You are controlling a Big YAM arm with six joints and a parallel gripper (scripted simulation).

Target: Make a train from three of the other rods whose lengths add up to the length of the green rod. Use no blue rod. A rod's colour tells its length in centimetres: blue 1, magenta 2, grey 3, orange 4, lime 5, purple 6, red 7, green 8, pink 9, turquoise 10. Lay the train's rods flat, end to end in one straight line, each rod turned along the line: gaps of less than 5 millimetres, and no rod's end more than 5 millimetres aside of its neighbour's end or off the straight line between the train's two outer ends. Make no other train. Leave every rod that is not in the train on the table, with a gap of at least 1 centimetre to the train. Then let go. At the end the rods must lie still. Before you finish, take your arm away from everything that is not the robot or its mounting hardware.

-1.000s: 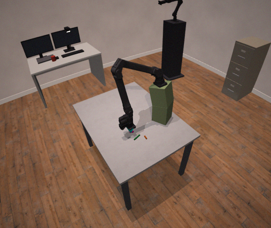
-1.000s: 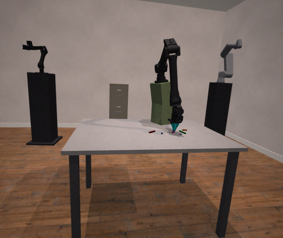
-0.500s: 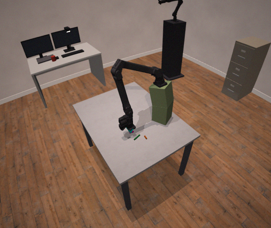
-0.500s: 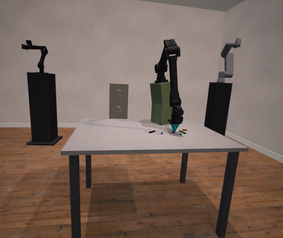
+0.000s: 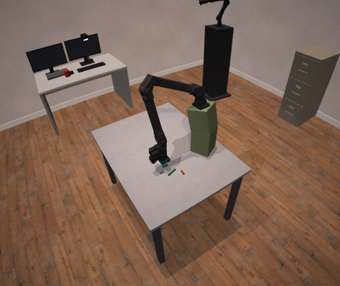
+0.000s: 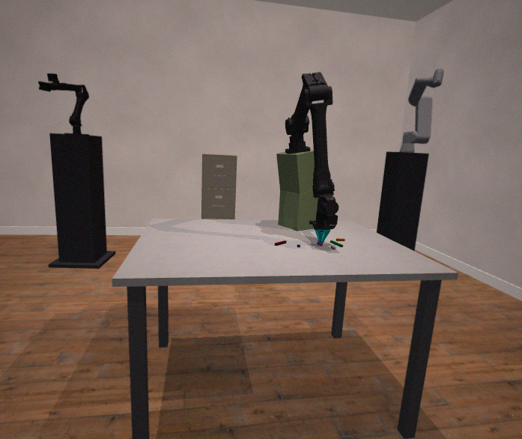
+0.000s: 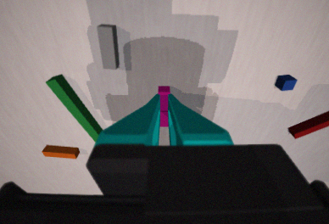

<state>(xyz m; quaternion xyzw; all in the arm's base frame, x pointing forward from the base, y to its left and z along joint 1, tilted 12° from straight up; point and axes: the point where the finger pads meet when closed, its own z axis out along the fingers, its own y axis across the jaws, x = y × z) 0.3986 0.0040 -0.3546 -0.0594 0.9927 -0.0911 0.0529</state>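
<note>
The orange rod is 12 cm to the left of my hand, 10 cm behind it and 1 cm below it. Also, from my hand: grey rod 5 cm to the left, 4 cm ahead, 1 cm below; green rod 8 cm to the left, 3 cm behind, 1 cm below; small blue rod 10 cm to the right, 3 cm ahead, 1 cm below.
</note>
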